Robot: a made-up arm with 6 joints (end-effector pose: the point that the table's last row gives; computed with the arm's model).
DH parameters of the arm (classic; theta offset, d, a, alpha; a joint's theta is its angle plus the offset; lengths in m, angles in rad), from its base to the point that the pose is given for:
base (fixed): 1.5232 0 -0.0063 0
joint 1: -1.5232 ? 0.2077 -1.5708
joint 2: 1.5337 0 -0.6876 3.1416
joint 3: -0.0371 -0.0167 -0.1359 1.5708
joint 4: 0 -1.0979 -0.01 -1.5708
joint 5: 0 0.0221 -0.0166 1.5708
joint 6: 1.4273 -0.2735 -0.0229 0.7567
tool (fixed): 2.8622 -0.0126 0 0
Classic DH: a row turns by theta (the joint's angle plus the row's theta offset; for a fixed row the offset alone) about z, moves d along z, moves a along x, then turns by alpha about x.
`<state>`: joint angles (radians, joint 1 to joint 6).
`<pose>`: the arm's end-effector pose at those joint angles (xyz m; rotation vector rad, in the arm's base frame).
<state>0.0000 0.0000 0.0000 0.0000 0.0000 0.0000</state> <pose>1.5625 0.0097 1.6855 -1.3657 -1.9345 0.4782</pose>
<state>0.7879 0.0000 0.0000 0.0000 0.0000 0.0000</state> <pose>1.0906 1.1128 1.6855 -0.5445 -2.4259 0.8333</pose>
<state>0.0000 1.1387 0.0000 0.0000 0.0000 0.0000</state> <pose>1.5571 0.0097 -0.0458 -0.7686 -0.9772 0.9809</pose>
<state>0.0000 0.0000 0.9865 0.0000 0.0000 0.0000</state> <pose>0.7980 0.0097 2.7588 1.6929 2.5326 0.2670</pose>
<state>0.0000 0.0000 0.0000 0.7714 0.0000 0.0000</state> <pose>1.5625 0.0367 1.6750 -1.8107 -1.8129 1.3164</pose>
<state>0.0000 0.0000 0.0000 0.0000 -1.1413 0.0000</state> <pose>1.4234 0.0097 1.4119 -0.7671 -0.9750 0.9816</pose>
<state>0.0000 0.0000 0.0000 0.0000 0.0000 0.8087</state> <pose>1.5625 0.0117 1.6663 -1.8296 -1.8000 1.3590</pose>
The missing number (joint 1, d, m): 0.824
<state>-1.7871 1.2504 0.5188 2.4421 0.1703 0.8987</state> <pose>-0.3583 -1.9062 0.2097 -0.0532 -0.0648 2.7646</pose>
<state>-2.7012 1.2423 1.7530 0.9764 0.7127 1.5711</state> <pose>-1.6234 -0.9584 1.9319 -0.2900 1.9718 1.8834</pose>
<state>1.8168 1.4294 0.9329 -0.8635 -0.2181 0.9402</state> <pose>-0.5720 2.0611 0.3848 0.8459 -2.1427 2.0433</pose>
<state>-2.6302 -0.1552 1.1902 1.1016 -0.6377 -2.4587</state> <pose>-0.2951 -0.0223 2.8279 1.7935 0.3545 0.6650</pose>
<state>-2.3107 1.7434 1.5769 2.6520 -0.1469 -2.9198</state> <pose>-1.5017 -1.7203 0.6766 -2.3996 0.4358 -1.0027</pose>
